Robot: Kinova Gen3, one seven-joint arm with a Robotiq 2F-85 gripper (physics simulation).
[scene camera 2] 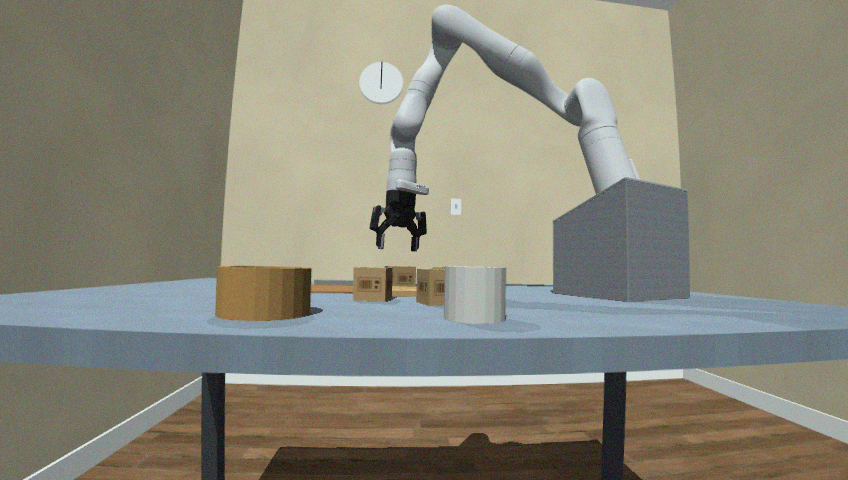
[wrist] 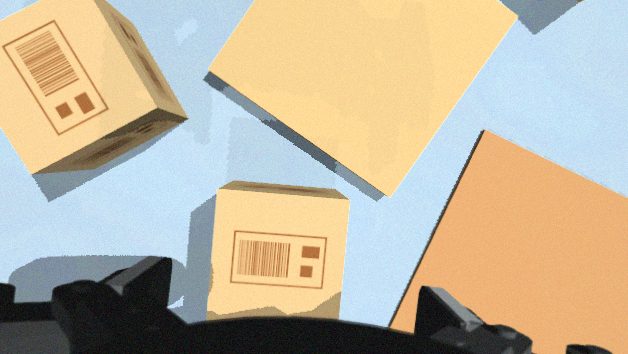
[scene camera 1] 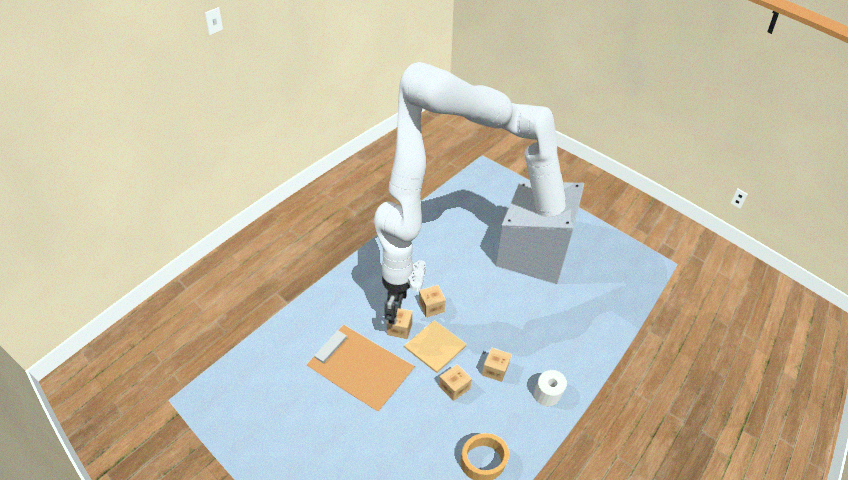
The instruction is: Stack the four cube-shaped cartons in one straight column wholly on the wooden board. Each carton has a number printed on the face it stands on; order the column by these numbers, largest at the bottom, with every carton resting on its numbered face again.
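Frame: origin at the arm's base, x down, y back, z left, level; millimetres.
Where they show: gripper, between the fingertips: (scene camera 2: 397,250) (wrist: 294,299) (scene camera 1: 397,310); arm's base, origin of its link: (scene camera 2: 620,200) (scene camera 1: 550,206).
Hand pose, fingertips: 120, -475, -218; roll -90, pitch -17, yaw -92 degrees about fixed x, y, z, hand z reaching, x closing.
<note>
Things, the pixels of their top centre, and the offset from my fingertips, as dx, dy, dz.
- second carton, centre of its top: (wrist: 56,78) (scene camera 1: 432,295) +40, +121, +34
- third carton, centre of its top: (scene camera 2: 373,267) (scene camera 1: 456,377) +40, -75, +228
- fourth carton, centre of its top: (scene camera 2: 438,269) (scene camera 1: 498,359) +40, +30, +293
- square wooden board, centre of its top: (wrist: 364,43) (scene camera 2: 408,288) (scene camera 1: 435,345) +86, +9, +116
- orange clipboard, centre of its top: (scene camera 2: 332,282) (scene camera 1: 359,363) +82, -158, -19
- grey clip, centre of its top: (scene camera 1: 330,345) (scene camera 2: 334,279) +82, -156, -120
- white roll, centre of its top: (scene camera 2: 475,266) (scene camera 1: 552,382) +33, +35, +453
- wooden ring, centre of its top: (scene camera 2: 266,267) (scene camera 1: 485,453) +39, -225, +401
My gripper (scene camera 1: 390,319) (scene camera 2: 397,247) (wrist: 294,299) is open and empty, pointing down a little above one carton (scene camera 1: 402,324) (scene camera 2: 404,276) (wrist: 280,215). In the wrist view that carton lies between the two finger lines, its barcode face up. A second carton (scene camera 1: 432,300) (wrist: 55,75) stands nearby, towards the robot base. A third carton (scene camera 1: 455,381) (scene camera 2: 371,284) and a fourth carton (scene camera 1: 496,364) (scene camera 2: 429,286) stand on the other side of the square wooden board (scene camera 1: 435,344) (wrist: 360,90). The board bears no carton. The cartons' undersides and numbers are hidden.
An orange clipboard (scene camera 1: 363,377) (wrist: 540,240) with a grey clip (scene camera 1: 330,346) lies beside the board. A white roll (scene camera 1: 549,388) (scene camera 2: 475,294) and a wooden ring (scene camera 1: 467,466) (scene camera 2: 263,293) stand beyond the third and fourth cartons. The grey robot pedestal (scene camera 1: 534,252) (scene camera 2: 618,243) stands opposite.
</note>
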